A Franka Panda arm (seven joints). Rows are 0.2 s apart.
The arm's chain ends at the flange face. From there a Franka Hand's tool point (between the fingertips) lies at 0.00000 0.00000 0.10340 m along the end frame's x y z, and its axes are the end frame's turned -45 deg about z.
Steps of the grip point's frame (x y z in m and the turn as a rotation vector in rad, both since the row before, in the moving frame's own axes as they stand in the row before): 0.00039 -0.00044 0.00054 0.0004 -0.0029 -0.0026; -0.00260 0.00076 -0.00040 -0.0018 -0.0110 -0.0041; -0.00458 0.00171 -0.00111 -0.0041 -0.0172 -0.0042; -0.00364 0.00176 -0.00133 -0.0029 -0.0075 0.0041; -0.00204 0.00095 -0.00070 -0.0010 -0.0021 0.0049; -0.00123 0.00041 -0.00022 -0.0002 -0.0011 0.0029; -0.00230 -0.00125 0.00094 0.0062 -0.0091 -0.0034; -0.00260 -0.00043 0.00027 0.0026 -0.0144 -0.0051; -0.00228 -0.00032 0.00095 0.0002 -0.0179 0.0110
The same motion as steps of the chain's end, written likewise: 0.00021 -0.00077 0.00054 -0.0018 -0.0023 -0.0026; -0.00063 0.00144 -0.00039 -0.0091 -0.0065 -0.0041; -0.00107 0.00289 -0.00109 -0.0151 -0.0093 -0.0042; -0.00099 0.00306 -0.00133 -0.0074 -0.0033 0.0041; -0.00069 0.00189 -0.00070 -0.0022 -0.0008 0.0049; -0.00051 0.00106 -0.00022 -0.0009 -0.0006 0.0029; -0.00139 0.00053 0.00095 -0.0021 -0.0108 -0.0034; -0.00090 0.00067 0.00028 -0.0083 -0.0120 -0.0051; -0.00051 0.00010 0.00097 -0.0125 -0.0128 0.0110
